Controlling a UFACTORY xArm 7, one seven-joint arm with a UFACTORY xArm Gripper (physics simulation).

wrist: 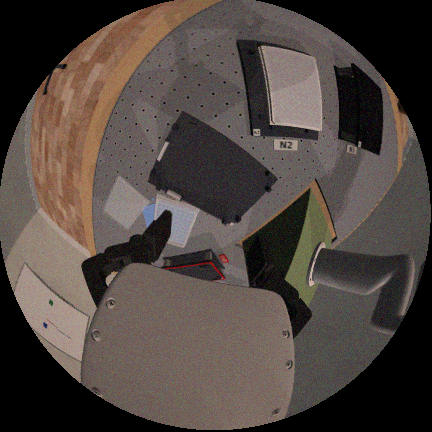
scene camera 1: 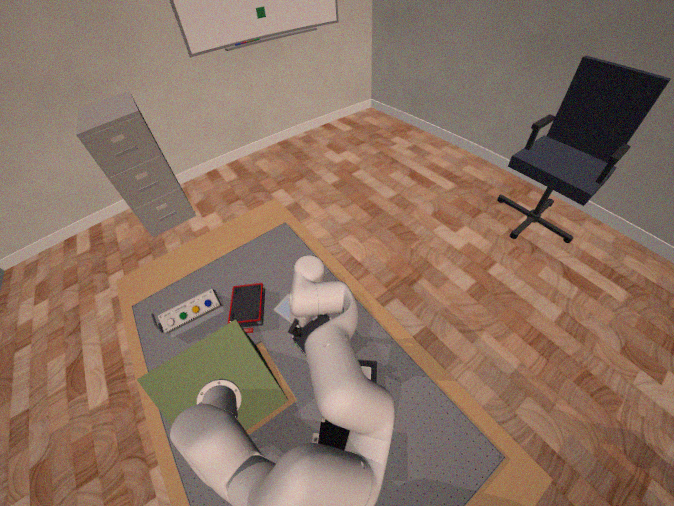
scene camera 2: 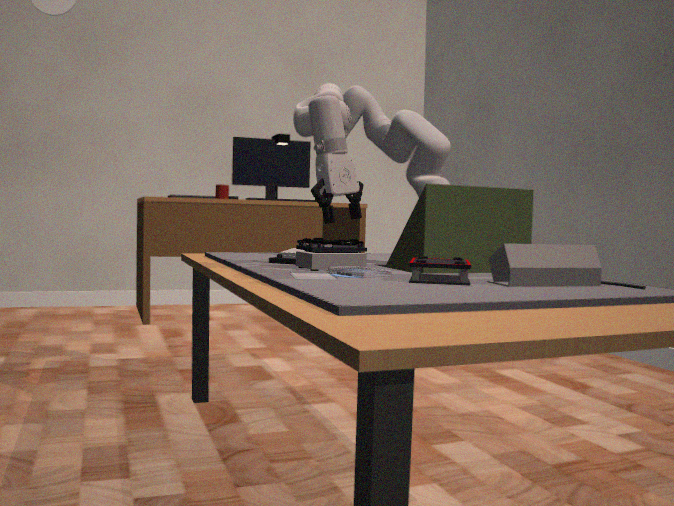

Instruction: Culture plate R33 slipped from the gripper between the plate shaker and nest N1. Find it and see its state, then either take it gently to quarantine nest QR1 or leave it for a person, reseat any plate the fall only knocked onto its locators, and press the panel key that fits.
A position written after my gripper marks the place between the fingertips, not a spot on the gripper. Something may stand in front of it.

Note:
My gripper (scene camera 2: 343,220) is open, holding nothing. Also in view: a clear well plate (wrist: 183,214). A white-topped plate (wrist: 293,96) rests on a station N2 (wrist: 247,49). I also see a clear lid (wrist: 124,203).
My gripper shows as well in the wrist view (wrist: 212,234). Scene camera 1 misses the clear lid, which is hidden by my arm.

